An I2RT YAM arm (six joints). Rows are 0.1 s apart.
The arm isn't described. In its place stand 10 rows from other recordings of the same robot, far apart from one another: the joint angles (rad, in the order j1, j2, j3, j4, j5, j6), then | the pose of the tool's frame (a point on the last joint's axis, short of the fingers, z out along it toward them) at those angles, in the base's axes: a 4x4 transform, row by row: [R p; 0 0 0 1], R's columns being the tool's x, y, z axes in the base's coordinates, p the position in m.
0.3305 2.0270 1.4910 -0.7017 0.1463 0.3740 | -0.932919, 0.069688, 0.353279, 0.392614; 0.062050, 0.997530, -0.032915, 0.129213; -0.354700, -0.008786, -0.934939, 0.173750; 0, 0, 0, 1
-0.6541 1.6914 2.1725 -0.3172 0.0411 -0.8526 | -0.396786, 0.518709, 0.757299, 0.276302; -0.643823, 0.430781, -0.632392, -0.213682; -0.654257, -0.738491, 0.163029, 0.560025; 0, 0, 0, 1
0.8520 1.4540 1.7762 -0.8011 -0.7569 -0.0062 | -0.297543, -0.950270, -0.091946, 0.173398; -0.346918, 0.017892, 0.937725, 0.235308; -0.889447, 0.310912, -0.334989, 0.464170; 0, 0, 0, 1
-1.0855 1.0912 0.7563 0.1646 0.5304 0.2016 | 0.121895, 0.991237, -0.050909, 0.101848; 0.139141, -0.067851, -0.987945, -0.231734; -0.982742, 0.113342, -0.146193, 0.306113; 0, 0, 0, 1
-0.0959 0.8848 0.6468 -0.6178 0.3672 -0.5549 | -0.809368, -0.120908, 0.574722, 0.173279; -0.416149, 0.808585, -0.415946, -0.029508; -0.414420, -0.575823, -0.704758, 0.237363; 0, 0, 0, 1
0.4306 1.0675 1.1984 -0.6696 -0.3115 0.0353 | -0.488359, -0.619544, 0.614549, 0.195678; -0.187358, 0.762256, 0.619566, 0.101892; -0.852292, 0.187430, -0.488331, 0.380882; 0, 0, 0, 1
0.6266 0.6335 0.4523 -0.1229 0.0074 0.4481 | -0.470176, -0.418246, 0.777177, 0.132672; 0.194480, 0.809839, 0.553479, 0.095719; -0.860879, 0.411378, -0.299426, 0.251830; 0, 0, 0, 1
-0.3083 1.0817 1.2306 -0.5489 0.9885 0.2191 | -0.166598, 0.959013, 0.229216, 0.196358; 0.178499, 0.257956, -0.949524, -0.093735; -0.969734, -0.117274, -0.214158, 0.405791; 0, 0, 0, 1
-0.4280 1.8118 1.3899 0.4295 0.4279 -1.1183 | -0.676128, 0.336379, 0.655515, 0.391889; -0.590948, 0.283775, -0.755150, -0.195018; -0.440036, -0.897954, 0.006915, 0.325093; 0, 0, 0, 1
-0.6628 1.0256 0.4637 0.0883 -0.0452 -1.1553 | -0.678517, -0.093611, 0.728596, 0.174326; -0.629823, 0.584612, -0.511422, -0.134038; -0.378071, -0.805895, -0.455627, 0.209498; 0, 0, 0, 1
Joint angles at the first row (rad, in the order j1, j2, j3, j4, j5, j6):
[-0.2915 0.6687 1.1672 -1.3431 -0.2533 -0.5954]
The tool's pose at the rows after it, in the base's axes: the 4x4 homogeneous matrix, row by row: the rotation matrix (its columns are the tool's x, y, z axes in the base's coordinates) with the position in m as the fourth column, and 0 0 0 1 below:
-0.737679, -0.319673, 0.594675, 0.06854; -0.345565, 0.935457, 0.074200, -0.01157; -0.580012, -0.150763, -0.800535, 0.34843; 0, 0, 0, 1
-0.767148, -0.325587, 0.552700, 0.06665; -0.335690, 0.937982, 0.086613, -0.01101; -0.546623, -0.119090, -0.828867, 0.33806; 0, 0, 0, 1
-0.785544, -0.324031, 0.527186, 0.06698; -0.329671, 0.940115, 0.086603, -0.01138; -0.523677, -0.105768, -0.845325, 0.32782; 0, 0, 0, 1
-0.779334, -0.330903, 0.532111, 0.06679; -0.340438, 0.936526, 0.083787, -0.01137; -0.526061, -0.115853, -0.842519, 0.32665; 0, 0, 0, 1
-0.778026, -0.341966, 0.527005, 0.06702; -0.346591, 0.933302, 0.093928, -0.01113; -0.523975, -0.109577, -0.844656, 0.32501; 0, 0, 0, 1
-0.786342, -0.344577, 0.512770, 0.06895; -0.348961, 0.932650, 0.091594, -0.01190; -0.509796, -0.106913, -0.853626, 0.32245; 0, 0, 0, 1
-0.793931, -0.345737, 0.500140, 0.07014; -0.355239, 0.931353, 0.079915, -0.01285; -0.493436, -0.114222, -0.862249, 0.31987; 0, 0, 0, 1
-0.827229, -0.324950, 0.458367, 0.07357; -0.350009, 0.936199, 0.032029, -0.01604; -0.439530, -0.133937, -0.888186, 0.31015; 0, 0, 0, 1
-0.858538, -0.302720, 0.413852, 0.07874; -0.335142, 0.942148, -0.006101, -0.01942; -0.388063, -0.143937, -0.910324, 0.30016; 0, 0, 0, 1
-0.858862, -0.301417, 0.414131, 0.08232; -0.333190, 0.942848, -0.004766, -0.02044; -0.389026, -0.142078, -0.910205, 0.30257; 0, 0, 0, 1
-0.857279, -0.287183, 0.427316, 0.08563; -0.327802, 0.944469, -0.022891, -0.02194; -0.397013, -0.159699, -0.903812, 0.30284; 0, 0, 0, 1
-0.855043, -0.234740, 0.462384, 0.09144; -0.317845, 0.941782, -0.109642, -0.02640; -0.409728, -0.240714, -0.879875, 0.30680; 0, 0, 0, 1
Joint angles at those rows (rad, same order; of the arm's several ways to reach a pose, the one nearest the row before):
[-0.2915 0.6700 1.1197 -1.4200 -0.2444 -0.5939]
[-0.2915 0.6614 1.0836 -1.4462 -0.2442 -0.5927]
[-0.2914 0.6513 1.0417 -1.4446 -0.2366 -0.5908]
[-0.2914 0.6453 1.0345 -1.4371 -0.2353 -0.6012]
[-0.2914 0.6454 1.0283 -1.4389 -0.2438 -0.6095]
[-0.2906 0.6532 1.0200 -1.4389 -0.2369 -0.6135]
[-0.2914 0.6573 1.0111 -1.4381 -0.2220 -0.6220]
[-0.2915 0.6661 0.9755 -1.4294 -0.1631 -0.6196]
[-0.2915 0.6838 0.9398 -1.4145 -0.1133 -0.6082]
[-0.2914 0.7019 0.9522 -1.4089 -0.1147 -0.6061]
[-0.2915 0.7069 0.9503 -1.3829 -0.1010 -0.5982]
[-0.2915 0.7109 0.9553 -1.3206 -0.0279 -0.5828]

